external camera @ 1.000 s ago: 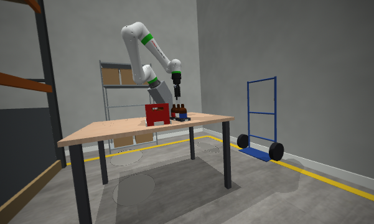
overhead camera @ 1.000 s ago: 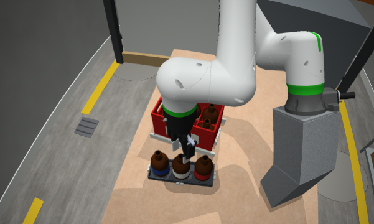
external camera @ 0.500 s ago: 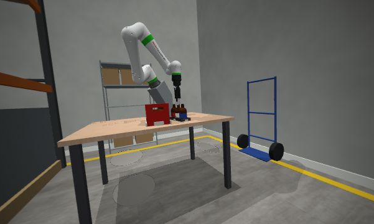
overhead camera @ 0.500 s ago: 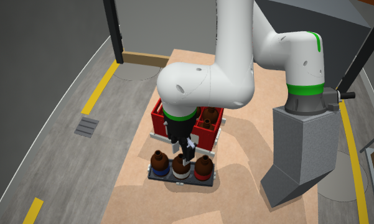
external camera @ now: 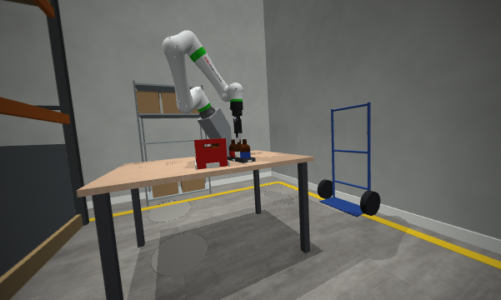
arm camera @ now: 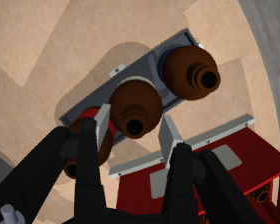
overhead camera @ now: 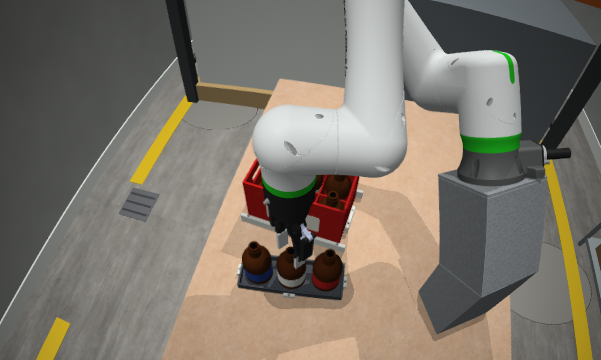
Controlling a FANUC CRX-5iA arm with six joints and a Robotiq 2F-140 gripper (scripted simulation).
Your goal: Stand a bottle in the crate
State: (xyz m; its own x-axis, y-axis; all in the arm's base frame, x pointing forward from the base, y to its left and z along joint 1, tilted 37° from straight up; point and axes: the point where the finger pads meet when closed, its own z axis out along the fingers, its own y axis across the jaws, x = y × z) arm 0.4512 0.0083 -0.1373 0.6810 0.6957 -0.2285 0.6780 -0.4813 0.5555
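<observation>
The white-banded bottle lies 90 mm below my hand. Round my hand: red-labelled bottle: 90 mm behind, 90 mm below; tray: 160 mm below; crate: 230 mm to the right, 90 mm below.
</observation>
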